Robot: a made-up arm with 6 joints. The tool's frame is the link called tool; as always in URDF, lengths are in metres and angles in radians. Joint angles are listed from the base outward.
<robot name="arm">
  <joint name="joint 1" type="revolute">
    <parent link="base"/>
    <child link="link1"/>
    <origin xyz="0 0 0.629"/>
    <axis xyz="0 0 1"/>
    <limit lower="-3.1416" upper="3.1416"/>
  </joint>
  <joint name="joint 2" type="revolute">
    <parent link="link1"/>
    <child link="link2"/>
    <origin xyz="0.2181 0 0"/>
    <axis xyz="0 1 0"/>
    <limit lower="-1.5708" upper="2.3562"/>
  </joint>
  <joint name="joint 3" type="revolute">
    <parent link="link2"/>
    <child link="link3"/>
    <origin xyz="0 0 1.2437"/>
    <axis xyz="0 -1 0"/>
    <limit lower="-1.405" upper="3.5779"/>
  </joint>
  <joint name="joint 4" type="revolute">
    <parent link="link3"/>
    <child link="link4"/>
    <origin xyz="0 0 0.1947"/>
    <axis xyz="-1 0 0"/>
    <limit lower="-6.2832" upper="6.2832"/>
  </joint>
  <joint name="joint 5" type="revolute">
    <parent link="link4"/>
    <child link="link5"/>
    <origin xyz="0.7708 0 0"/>
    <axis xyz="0 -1 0"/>
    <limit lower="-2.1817" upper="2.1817"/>
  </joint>
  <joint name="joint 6" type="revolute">
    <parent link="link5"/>
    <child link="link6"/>
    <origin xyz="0.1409 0 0"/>
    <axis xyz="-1 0 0"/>
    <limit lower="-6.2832" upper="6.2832"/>
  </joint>
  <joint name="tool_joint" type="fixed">
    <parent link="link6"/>
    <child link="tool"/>
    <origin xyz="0 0 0"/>
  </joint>
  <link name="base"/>
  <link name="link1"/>
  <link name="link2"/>
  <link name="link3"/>
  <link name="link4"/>
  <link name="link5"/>
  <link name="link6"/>
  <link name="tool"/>
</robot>
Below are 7 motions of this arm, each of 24 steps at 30 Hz.
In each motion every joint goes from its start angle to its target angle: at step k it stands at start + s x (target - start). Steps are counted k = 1, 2, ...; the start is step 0. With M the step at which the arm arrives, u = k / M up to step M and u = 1 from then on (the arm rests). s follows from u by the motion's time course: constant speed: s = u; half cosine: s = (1 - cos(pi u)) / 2; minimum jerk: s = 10 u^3 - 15 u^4 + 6 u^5.
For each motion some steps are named. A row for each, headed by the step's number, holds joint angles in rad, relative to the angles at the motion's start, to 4 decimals.
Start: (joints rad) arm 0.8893 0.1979 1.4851 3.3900 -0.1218 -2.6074
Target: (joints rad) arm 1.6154 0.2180 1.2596 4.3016 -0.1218 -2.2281
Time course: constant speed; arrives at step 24
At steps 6, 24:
6: 0.1815 0.0050 -0.0564 0.2279 0.0000 0.0948
24: 0.7261 0.0201 -0.2255 0.9116 0.0000 0.3793

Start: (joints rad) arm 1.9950 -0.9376 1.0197 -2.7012 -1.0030 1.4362
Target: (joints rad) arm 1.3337 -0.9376 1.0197 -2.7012 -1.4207 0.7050
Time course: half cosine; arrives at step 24
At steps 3, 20, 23, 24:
3: -0.0252 0.0000 0.0000 0.0000 -0.0159 -0.0278
20: -0.6170 0.0000 0.0000 0.0000 -0.3897 -0.6822
23: -0.6585 0.0000 0.0000 0.0000 -0.4159 -0.7281
24: -0.6613 0.0000 0.0000 0.0000 -0.4177 -0.7312

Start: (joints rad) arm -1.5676 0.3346 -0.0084 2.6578 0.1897 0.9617
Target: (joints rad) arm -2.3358 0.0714 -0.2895 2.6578 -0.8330 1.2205
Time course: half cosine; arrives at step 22
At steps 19, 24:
19: -0.7335 -0.2513 -0.2684 0.0000 -0.9765 0.2471
24: -0.7682 -0.2632 -0.2811 0.0000 -1.0227 0.2588

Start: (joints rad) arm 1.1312 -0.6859 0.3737 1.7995 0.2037 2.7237
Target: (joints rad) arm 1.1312 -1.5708 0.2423 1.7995 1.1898 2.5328
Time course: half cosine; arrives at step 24
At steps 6, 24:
6: 0.0000 -0.1296 -0.0192 0.0000 0.1444 -0.0280
24: 0.0000 -0.8849 -0.1314 0.0000 0.9861 -0.1909

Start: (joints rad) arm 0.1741 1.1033 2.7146 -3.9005 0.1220 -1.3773
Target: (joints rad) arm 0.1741 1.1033 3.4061 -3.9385 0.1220 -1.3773
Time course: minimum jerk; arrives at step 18
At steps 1, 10, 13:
1: 0.0000 0.0000 0.0011 -0.0001 0.0000 0.0000
10: 0.0000 0.0000 0.4172 -0.0229 0.0000 0.0000
13: 0.0000 0.0000 0.5982 -0.0329 0.0000 0.0000

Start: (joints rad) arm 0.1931 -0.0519 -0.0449 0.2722 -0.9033 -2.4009
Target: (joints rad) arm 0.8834 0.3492 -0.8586 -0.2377 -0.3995 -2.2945
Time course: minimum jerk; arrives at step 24
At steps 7, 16, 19, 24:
7: 0.1051 0.0611 -0.1239 -0.0776 0.0767 0.0162
16: 0.5454 0.3169 -0.6429 -0.4029 0.3981 0.0841
19: 0.6458 0.3752 -0.7612 -0.4770 0.4713 0.0995
24: 0.6903 0.4011 -0.8137 -0.5099 0.5038 0.1064

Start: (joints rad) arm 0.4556 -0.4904 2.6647 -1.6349 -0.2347 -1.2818
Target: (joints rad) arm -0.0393 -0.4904 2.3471 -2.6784 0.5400 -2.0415
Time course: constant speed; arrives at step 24
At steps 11, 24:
11: -0.2268 0.0000 -0.1456 -0.4783 0.3551 -0.3482
24: -0.4949 0.0000 -0.3176 -1.0435 0.7747 -0.7597

